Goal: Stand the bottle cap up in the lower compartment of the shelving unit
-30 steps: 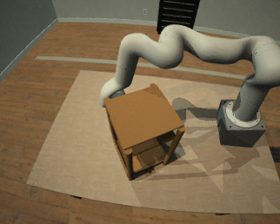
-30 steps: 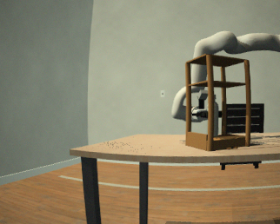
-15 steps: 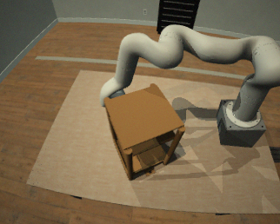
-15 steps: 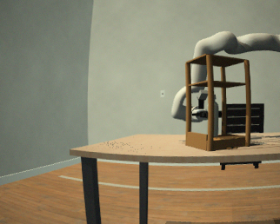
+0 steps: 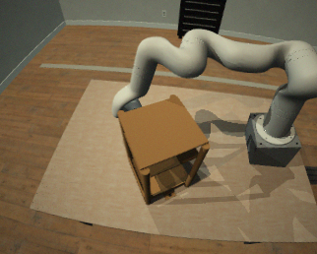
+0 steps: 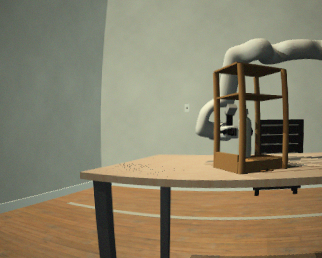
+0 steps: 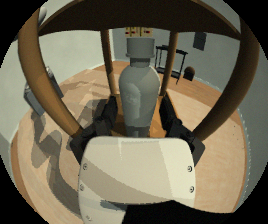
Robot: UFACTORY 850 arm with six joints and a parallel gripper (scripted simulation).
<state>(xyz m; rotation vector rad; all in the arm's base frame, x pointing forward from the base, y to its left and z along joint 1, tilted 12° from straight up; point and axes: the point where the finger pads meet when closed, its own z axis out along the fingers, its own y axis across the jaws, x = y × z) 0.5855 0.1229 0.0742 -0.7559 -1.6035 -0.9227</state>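
Now: the grey bottle 1 cm behind my hand, 2 cm to the left of it and 2 cm above it. Also, from my hand: wooden shelving unit (4 cm behind, 7 cm to the left, 5 cm above).
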